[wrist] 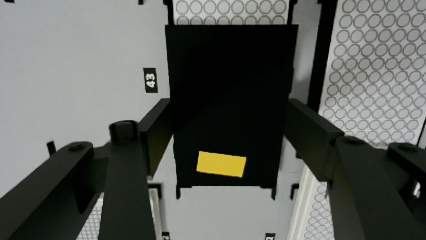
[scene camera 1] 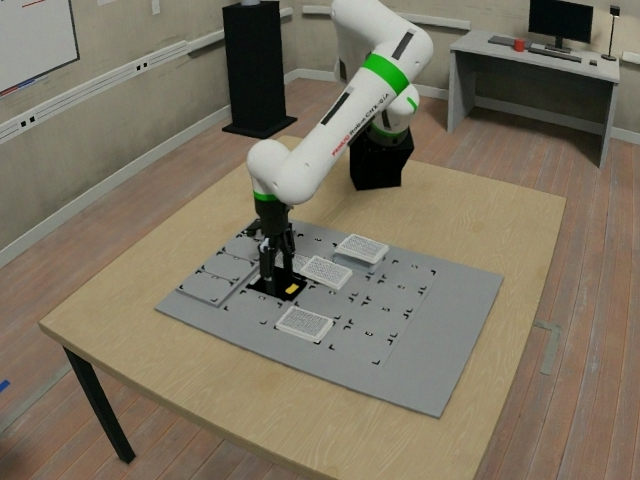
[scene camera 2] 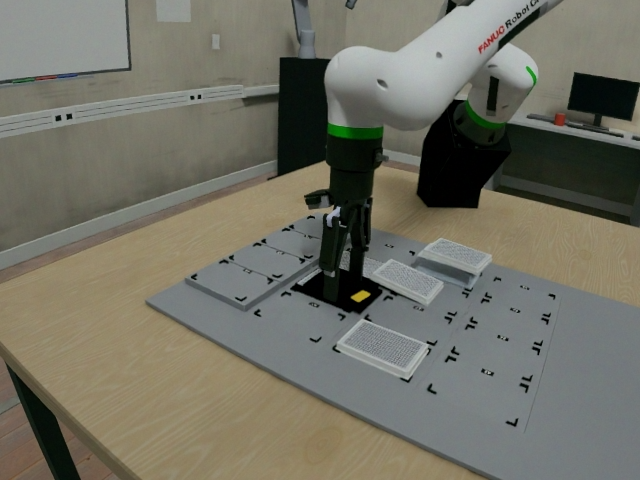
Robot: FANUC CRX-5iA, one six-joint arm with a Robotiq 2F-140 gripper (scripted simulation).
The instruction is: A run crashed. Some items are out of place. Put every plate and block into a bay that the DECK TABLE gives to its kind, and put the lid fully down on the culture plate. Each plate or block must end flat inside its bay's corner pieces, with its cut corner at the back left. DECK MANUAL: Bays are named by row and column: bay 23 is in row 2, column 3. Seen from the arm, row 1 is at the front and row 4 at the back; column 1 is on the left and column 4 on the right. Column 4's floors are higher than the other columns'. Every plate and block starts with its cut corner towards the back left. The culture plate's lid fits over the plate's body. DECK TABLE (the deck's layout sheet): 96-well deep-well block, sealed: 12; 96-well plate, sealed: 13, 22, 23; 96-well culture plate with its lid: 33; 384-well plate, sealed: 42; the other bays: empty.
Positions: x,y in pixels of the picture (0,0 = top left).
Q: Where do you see a lid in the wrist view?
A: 229,85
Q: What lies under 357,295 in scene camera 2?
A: A lid.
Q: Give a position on a lid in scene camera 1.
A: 288,287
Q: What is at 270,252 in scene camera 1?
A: My gripper.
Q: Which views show my gripper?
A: The wrist view, scene camera 1 and scene camera 2: all of them.
